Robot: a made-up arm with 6 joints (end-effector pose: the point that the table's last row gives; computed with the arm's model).
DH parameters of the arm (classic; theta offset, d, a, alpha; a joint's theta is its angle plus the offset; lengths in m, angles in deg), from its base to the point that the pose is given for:
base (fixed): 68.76 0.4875 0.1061 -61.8
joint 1: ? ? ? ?
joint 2: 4.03 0 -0.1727 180
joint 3: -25.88 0.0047 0.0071 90
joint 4: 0 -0.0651 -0.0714 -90
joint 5: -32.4 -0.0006 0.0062 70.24
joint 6: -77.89 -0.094 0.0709 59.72
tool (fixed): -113.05 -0.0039 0 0
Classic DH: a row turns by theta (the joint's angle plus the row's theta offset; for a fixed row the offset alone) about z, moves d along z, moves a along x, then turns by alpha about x.
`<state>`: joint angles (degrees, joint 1 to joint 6).
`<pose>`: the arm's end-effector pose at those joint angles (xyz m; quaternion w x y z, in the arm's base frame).
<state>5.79 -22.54 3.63 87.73 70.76 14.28</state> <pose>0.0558 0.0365 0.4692 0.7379 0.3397 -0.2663 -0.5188</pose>
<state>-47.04 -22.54 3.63 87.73 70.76 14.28</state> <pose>0.0440 0.0612 0.4320 0.3899 0.5916 -0.2251 -0.6689</pose>
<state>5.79 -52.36 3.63 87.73 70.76 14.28</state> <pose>0.0037 0.0333 0.4621 0.7746 0.1804 -0.0820 -0.6006</pose>
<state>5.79 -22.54 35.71 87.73 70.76 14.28</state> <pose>0.0382 0.0279 0.3755 0.7753 0.1677 -0.0677 -0.6052</pose>
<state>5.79 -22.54 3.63 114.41 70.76 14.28</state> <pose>0.0671 0.0877 0.4909 0.8432 0.2097 -0.3287 -0.3702</pose>
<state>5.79 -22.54 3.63 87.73 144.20 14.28</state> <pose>-0.0018 -0.0322 0.5042 0.4044 -0.0576 -0.5627 -0.7187</pose>
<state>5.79 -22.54 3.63 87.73 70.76 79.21</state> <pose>0.0613 0.0475 0.3940 0.8596 -0.1944 -0.2292 -0.4133</pose>
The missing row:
joint 1: -79.59 0.0622 0.047 108.62
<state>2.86 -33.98 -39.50 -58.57 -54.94 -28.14</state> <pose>-0.0538 0.0708 0.4022 0.4992 -0.6496 0.0423 -0.5719</pose>
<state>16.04 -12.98 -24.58 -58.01 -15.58 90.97</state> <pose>-0.0263 0.0590 0.4725 0.1984 0.9078 -0.2789 -0.2424</pose>
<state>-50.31 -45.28 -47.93 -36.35 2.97 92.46</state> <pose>-0.0541 0.0983 0.5094 0.0939 -0.8721 0.3295 0.3494</pose>
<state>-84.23 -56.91 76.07 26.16 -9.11 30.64</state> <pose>-0.0847 0.2767 0.4416 0.1753 -0.7220 -0.5016 0.4431</pose>
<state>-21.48 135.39 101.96 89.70 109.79 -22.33</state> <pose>0.1215 -0.1089 0.7093 0.0385 -0.6446 0.6631 0.3786</pose>
